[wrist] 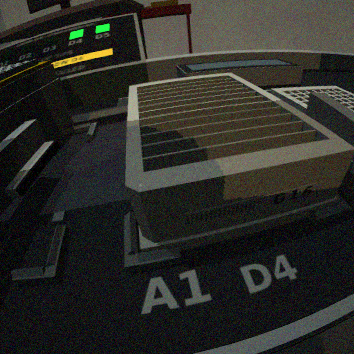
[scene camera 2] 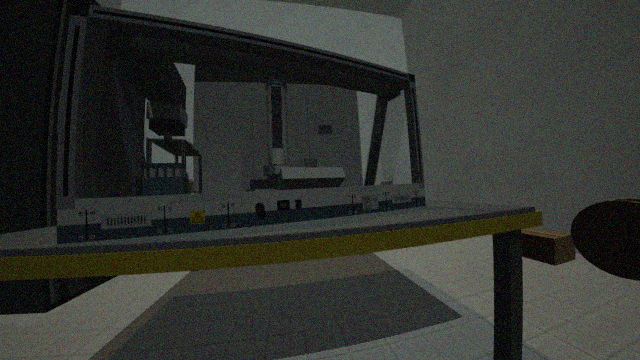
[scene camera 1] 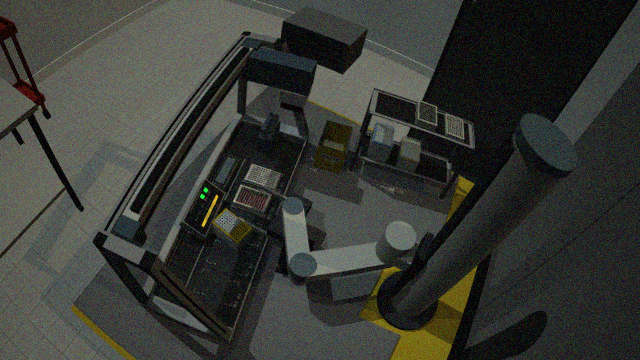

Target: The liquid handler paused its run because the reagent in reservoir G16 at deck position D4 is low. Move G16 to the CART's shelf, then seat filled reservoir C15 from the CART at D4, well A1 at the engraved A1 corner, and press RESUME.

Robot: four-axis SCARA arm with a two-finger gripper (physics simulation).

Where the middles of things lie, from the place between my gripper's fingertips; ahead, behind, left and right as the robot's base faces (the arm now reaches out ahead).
The 12-trough reservoir (scene camera 1: 248, 199) is 2 cm to the right of my hand and 1 cm below it.
